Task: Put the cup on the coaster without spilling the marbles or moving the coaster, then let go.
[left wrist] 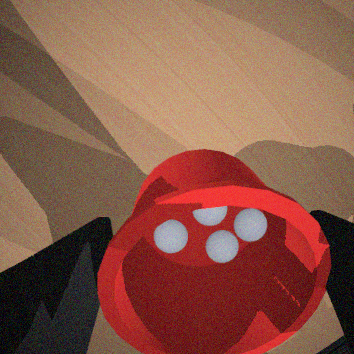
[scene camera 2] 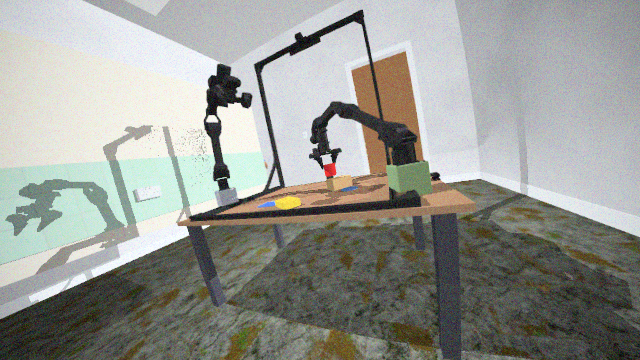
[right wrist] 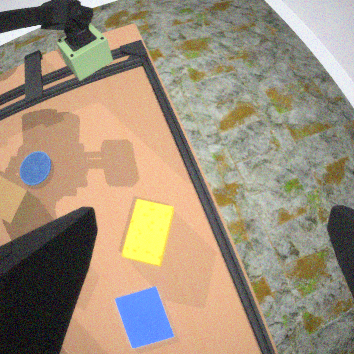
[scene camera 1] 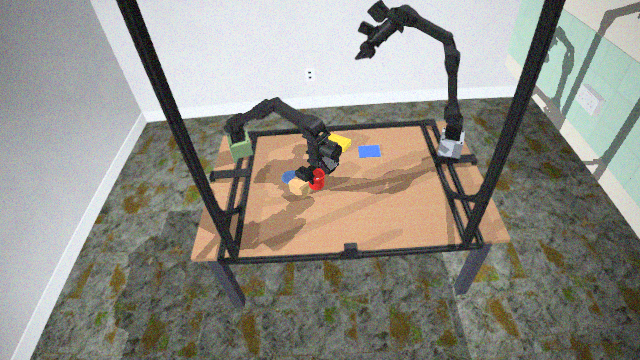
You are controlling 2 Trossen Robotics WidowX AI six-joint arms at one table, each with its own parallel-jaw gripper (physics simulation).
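Frame: origin at the left arm's base, x back, y right, z up, level; metres.
Seen in the pictures: left gripper, fingertip midpoint: (left wrist: 212, 226) (scene camera 2: 328, 168) (scene camera 1: 318, 179); right gripper, fingertip midpoint: (scene camera 2: 238, 107) (right wrist: 217, 219) (scene camera 1: 358, 54); left arm's base, link origin: (scene camera 2: 405, 163) (right wrist: 79, 38) (scene camera 1: 237, 138); right arm's base, link origin: (scene camera 2: 224, 189) (scene camera 1: 452, 135).
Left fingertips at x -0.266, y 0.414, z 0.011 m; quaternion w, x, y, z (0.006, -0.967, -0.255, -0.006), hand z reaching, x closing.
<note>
Pixels of each thing's top centre, then the offset from my left fingertips to it. "pt": a spot on its surface instead.
- red cup, top centre: (left wrist: 218, 306) (scene camera 1: 315, 173) (scene camera 2: 328, 163) dy -0.012, dx +0.006, dz +0.025 m
- round blue coaster, top centre: (right wrist: 34, 167) (scene camera 1: 290, 176) (scene camera 2: 349, 188) dy -0.164, dx +0.085, dz -0.106 m
- tan wooden block, top centre: (scene camera 1: 303, 178) (scene camera 2: 338, 177) dy -0.078, dx +0.043, dz -0.054 m
- yellow sponge, top centre: (right wrist: 147, 230) (scene camera 2: 286, 199) (scene camera 1: 337, 140) dy -0.289, dx -0.189, dz -0.080 m
- flat blue square, surface spot: (right wrist: 144, 317) (scene camera 1: 369, 150) (scene camera 2: 270, 203) pt dy -0.188, dx -0.311, dz -0.106 m
My left gripper (scene camera 1: 316, 173) (scene camera 2: 328, 164) (left wrist: 212, 226) is shut on the red cup (scene camera 1: 317, 181) (scene camera 2: 330, 170) (left wrist: 200, 167), with a finger on either side of it. Several pale marbles (left wrist: 222, 246) lie at the bottom inside the cup. The cup is roughly upright beside the wooden block; I cannot tell whether its base touches the table. The round blue coaster (scene camera 1: 288, 177) (scene camera 2: 349, 189) (right wrist: 35, 168) lies flat on the other side of the block, partly hidden in both scene views. My right gripper (scene camera 1: 364, 52) (right wrist: 217, 219) is open and empty, high above the table's far side in scene camera 1.
A tan wooden block (scene camera 1: 298, 187) (scene camera 2: 340, 183) (right wrist: 10, 199) stands between cup and coaster. A yellow sponge (scene camera 1: 340, 142) (scene camera 2: 288, 202) (right wrist: 148, 232) and a flat blue square (scene camera 1: 369, 151) (scene camera 2: 267, 204) (right wrist: 144, 317) lie near the far frame bar in scene camera 1.
</note>
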